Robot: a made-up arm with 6 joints. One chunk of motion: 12 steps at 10 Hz.
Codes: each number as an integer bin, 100 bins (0 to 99) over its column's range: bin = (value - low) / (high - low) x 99, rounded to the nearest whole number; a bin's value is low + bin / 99 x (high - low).
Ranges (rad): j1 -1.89..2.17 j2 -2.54..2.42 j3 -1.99..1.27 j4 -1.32..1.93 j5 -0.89..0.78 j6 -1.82..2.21
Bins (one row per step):
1: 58 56 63 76 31 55
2: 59 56 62 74 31 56
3: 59 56 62 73 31 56
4: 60 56 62 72 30 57
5: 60 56 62 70 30 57
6: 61 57 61 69 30 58
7: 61 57 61 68 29 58
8: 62 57 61 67 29 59
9: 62 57 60 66 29 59
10: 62 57 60 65 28 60
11: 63 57 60 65 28 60
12: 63 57 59 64 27 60
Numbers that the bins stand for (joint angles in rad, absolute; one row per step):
1: 0.4886 0.2657 0.0845 1.1749 -0.3671 0.4189
2: 0.5296 0.2657 0.0516 1.1093 -0.3671 0.4596
3: 0.5296 0.2657 0.0516 1.0765 -0.3671 0.4596
4: 0.5706 0.2657 0.0516 1.0436 -0.3839 0.5003
5: 0.5706 0.2657 0.0516 0.9780 -0.3839 0.5003
6: 0.6116 0.3158 0.0187 0.9452 -0.3839 0.5410
7: 0.6116 0.3158 0.0187 0.9123 -0.4008 0.5410
8: 0.6526 0.3158 0.0187 0.8795 -0.4008 0.5817
9: 0.6526 0.3158 -0.0142 0.8467 -0.4008 0.5817
10: 0.6526 0.3158 -0.0142 0.8138 -0.4177 0.6224
11: 0.6936 0.3158 -0.0142 0.8138 -0.4177 0.6224
12: 0.6936 0.3158 -0.0472 0.7810 -0.4345 0.6224

